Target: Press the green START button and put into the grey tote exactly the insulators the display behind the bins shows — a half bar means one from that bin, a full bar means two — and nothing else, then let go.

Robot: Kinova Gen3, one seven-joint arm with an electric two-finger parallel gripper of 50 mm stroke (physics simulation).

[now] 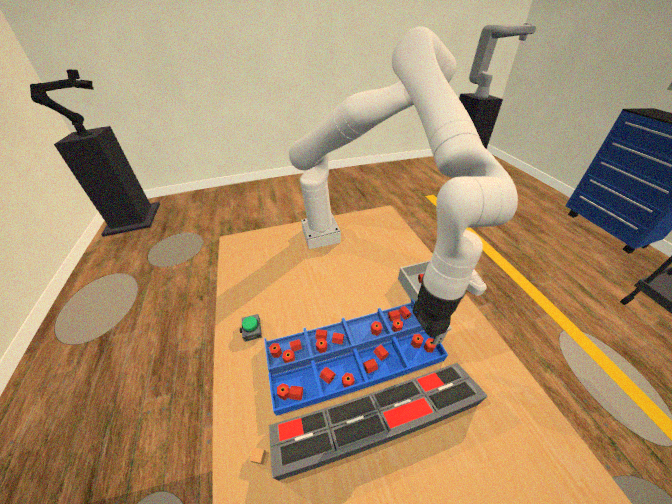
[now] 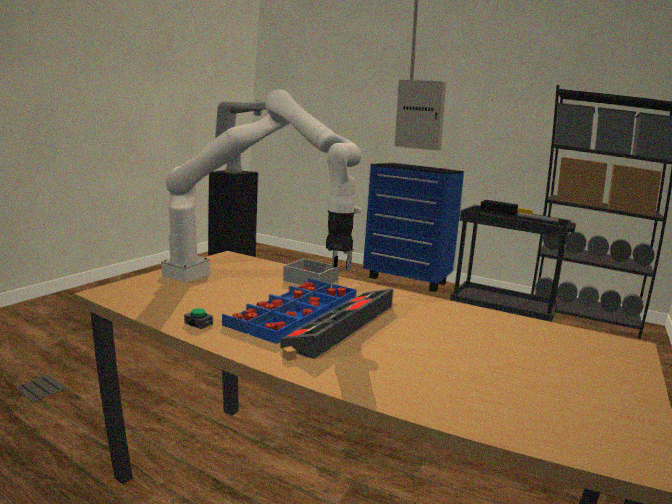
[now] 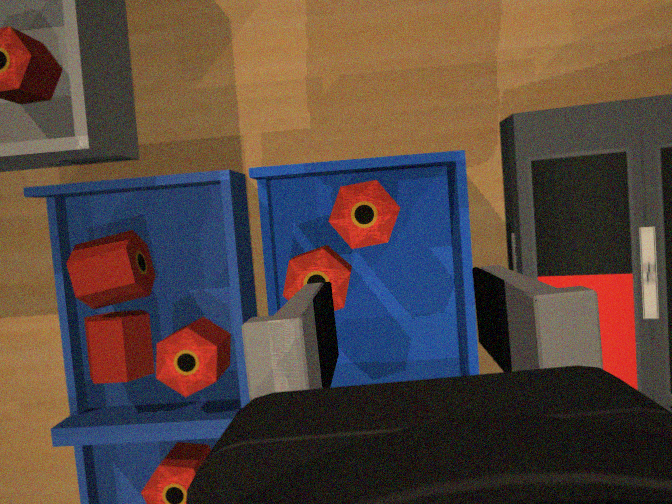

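The blue bin tray (image 1: 355,358) holds red hexagonal insulators in its compartments. My gripper (image 1: 436,339) hovers open and empty over the right-end bin (image 3: 363,271) on the display side, which holds two insulators (image 3: 363,214), (image 3: 317,276); my left finger partly hides the nearer one. The neighbouring bin (image 3: 146,292) holds three. The grey tote (image 1: 415,276) behind the tray holds one insulator (image 3: 21,65). The display (image 1: 374,417) shows a half bar (image 1: 290,428), a full bar (image 1: 407,413) and a half bar (image 1: 431,381). The green START button (image 1: 249,324) sits left of the tray.
A small wooden block (image 1: 257,455) lies by the display's left end. The arm's base (image 1: 320,233) stands at the table's far side. Off the table are a blue drawer cabinet (image 2: 415,219), a black cart (image 2: 510,254) and a shelf rack (image 2: 607,206).
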